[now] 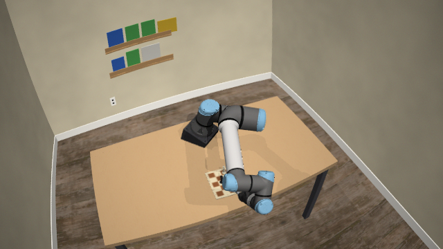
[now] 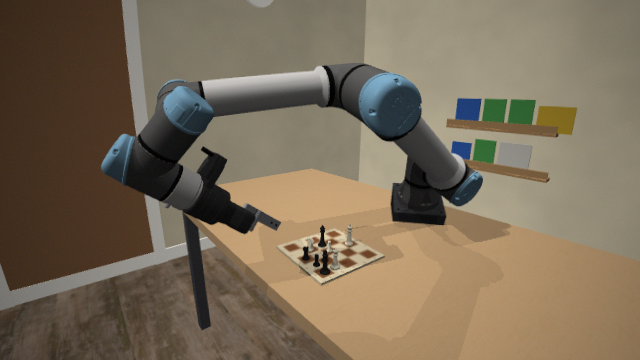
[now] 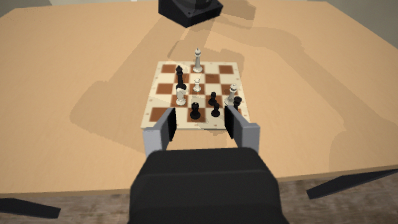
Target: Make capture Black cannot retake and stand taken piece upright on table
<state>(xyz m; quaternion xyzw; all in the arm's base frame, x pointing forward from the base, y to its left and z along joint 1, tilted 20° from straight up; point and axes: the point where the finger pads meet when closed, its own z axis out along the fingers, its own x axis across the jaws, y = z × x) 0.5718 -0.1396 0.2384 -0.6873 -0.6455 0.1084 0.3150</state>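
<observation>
Right now the white pawn is 190 mm behind my hand, 30 mm to the left of it and 130 mm below it. The rest, counted from my hand: chessboard: 190 mm behind, 30 mm to the left, 150 mm below.
</observation>
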